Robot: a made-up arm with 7 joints.
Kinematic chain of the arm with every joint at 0, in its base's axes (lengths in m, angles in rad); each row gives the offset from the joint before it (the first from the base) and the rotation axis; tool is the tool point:
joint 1: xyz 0 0 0.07 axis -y
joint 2: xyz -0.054 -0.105 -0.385 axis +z
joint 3: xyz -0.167 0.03 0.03 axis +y
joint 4: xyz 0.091 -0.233 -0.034 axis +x
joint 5: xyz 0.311 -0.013 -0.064 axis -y
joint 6: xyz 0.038 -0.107 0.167 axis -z
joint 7: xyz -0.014 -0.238 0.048 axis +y
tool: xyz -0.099 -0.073 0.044
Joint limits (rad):
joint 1: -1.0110..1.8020
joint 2: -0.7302..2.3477
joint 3: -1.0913..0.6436
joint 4: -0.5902..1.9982
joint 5: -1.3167..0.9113
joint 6: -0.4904..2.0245
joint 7: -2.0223..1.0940
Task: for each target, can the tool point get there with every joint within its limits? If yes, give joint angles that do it. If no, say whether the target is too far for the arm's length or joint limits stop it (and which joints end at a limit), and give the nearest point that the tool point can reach.
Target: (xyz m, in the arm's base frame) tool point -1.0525 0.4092 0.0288
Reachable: no: joint limits stop it (at a limit: joint 1, joint 2, joint 6, joint 7) | nearest point -0.9220 0.3366 -0.0210 | short by 0.157 m
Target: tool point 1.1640 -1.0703 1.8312
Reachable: no: too far | nearest point 0.7524 -0.4963 0.8170 | short by 1.236 m
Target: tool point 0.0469 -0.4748 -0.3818
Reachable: yes | joints 0.0203 0.3272 -0.0600 1.1642 -0.1037 1.1783 -0.8607
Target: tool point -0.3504 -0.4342 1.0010
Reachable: no: joint limits stop it (at a limit: joint 1, joint 5, joint 6, joint 7) | nearest point -0.1859 -0.3461 0.7536 | short by 0.310 m
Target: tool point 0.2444 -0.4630 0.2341
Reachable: yes | joints 0.7751 0.7595 -0.5783 -0.0802 -0.6730 0.7170 -1.4321
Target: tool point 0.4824 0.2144 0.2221
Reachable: yes | joints 1.0281 2.0953 -0.8802 0.9780 -0.0061 0.6866 0.0794
